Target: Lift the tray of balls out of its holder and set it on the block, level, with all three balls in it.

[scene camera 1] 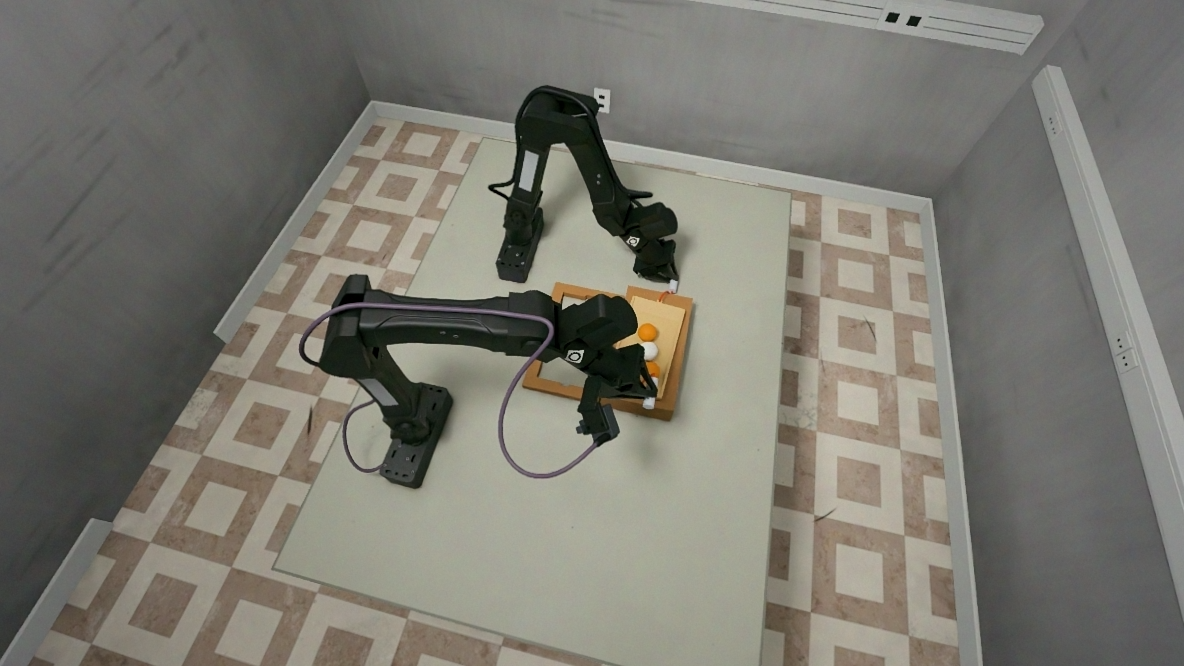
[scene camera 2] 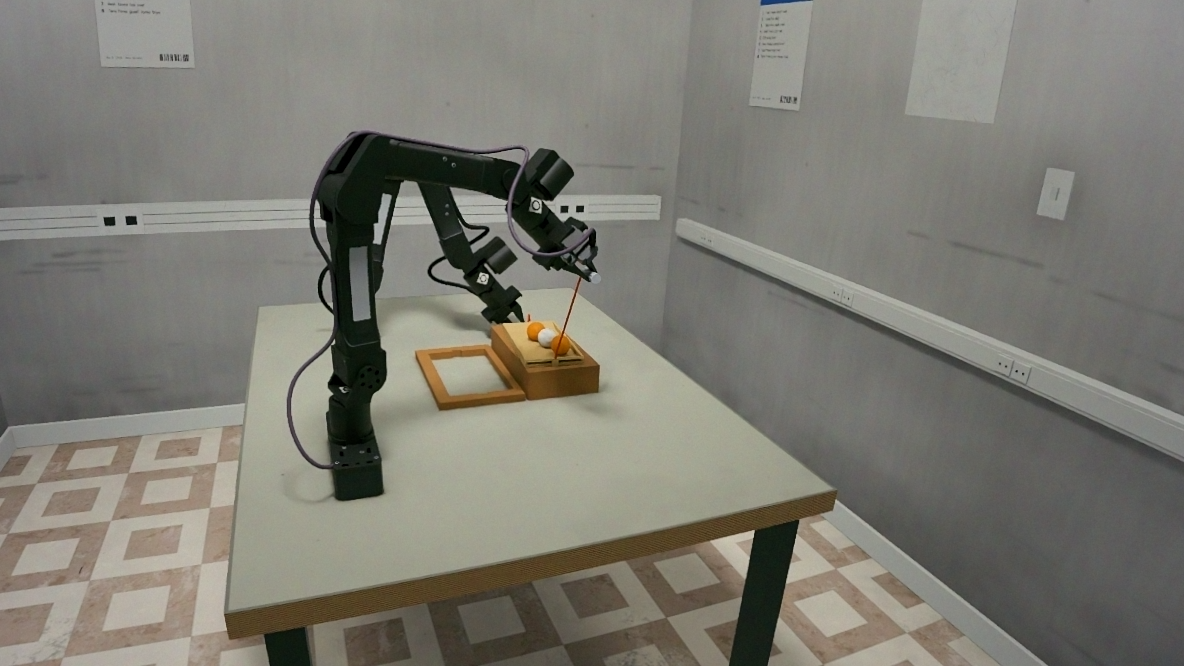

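Where they show: left gripper, fingertip midpoint: (scene camera 1: 674, 280); right gripper, fingertip midpoint: (scene camera 1: 652, 394) (scene camera 2: 592, 277); left arm's base, origin of the base link: (scene camera 1: 520, 238); right arm's base, origin of the base link: (scene camera 1: 415, 431) (scene camera 2: 352, 441).
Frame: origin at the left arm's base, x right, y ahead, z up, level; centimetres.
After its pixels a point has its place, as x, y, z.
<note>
The pale yellow tray (scene camera 1: 664, 312) @[15.7, 37.4, 2.5] (scene camera 2: 519, 340) @[21.8, 30.9, 2.1] lies on the brown block (scene camera 1: 667, 411) @[38.0, 41.1, 0.8] (scene camera 2: 564, 382) @[37.8, 34.8, -1.4], turned slightly against it; I cannot tell if it is fully level. It holds an orange ball (scene camera 1: 647, 332) @[23.5, 34.3, 5.9] (scene camera 2: 535, 331) @[24.3, 33.5, 4.8], a white ball (scene camera 1: 649, 351) @[27.8, 35.4, 5.9] (scene camera 2: 546, 337) @[28.6, 34.3, 4.9] and another orange ball (scene camera 1: 653, 369) @[31.8, 36.7, 6.1] (scene camera 2: 560, 345) @[33.2, 35.5, 4.7] in a row. My right gripper (scene camera 1: 649, 402) @[44.2, 36.3, 21.8] (scene camera 2: 592, 276) @[44.2, 36.3, 21.8] is shut on a red cord (scene camera 2: 568, 313) @[38.4, 34.6, 13.2], which runs straight down to the tray's near end. My left gripper (scene camera 1: 673, 285) @[2.5, 39.0, -3.1] (scene camera 2: 515, 318) @[2.5, 39.0, -3.1] is low at the far end, shut on a short red cord (scene camera 1: 663, 295) @[12.6, 36.5, 4.4] (scene camera 2: 529, 317) @[13.2, 36.2, 4.1].
The open brown holder frame (scene camera 1: 546, 386) @[36.0, 15.1, -2.8] (scene camera 2: 484, 401) @[37.1, 18.5, -3.5] lies flat against the block's left side. In scene camera 1, my right forearm passes over the frame and hides part of it. Both arms stand on the pale table (scene camera 1: 579, 530) @[63.2, 28.0, -4.5] (scene camera 2: 529, 497) @[69.5, 15.8, -4.4], with walls beyond it.
</note>
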